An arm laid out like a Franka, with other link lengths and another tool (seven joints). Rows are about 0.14 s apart.
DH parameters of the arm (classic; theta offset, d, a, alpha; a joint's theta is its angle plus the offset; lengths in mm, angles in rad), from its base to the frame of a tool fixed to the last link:
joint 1: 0 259.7 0 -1.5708
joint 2: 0 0 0 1.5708
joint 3: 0 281.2 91.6 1.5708
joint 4: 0 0 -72.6 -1.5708
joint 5: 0 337.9 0 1.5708
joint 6: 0 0 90.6 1.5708
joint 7: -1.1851 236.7 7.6 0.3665
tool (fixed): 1.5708 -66.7 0 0
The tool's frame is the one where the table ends.
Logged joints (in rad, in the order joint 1, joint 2, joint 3, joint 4, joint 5, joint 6, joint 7), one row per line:
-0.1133 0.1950 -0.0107 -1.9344 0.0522 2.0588 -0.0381
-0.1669 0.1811 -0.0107 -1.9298 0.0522 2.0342 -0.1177
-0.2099 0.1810 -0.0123 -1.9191 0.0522 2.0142 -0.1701
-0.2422 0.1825 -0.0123 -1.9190 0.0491 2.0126 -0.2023
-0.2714 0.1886 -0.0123 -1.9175 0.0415 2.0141 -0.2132
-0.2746 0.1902 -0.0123 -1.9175 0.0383 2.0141 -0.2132
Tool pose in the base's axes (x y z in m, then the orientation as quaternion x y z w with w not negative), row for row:
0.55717 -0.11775 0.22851 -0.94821 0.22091 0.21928 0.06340
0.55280 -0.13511 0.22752 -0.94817 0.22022 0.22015 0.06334
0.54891 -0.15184 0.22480 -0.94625 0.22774 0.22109 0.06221
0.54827 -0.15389 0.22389 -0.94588 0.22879 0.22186 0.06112
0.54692 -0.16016 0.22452 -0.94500 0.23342 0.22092 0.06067
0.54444 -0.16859 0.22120 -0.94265 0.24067 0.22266 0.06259
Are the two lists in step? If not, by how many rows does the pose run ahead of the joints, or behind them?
The pose runs 2 rows ahead of the joints: the pose in row i belongs to the joints in row i + 2.
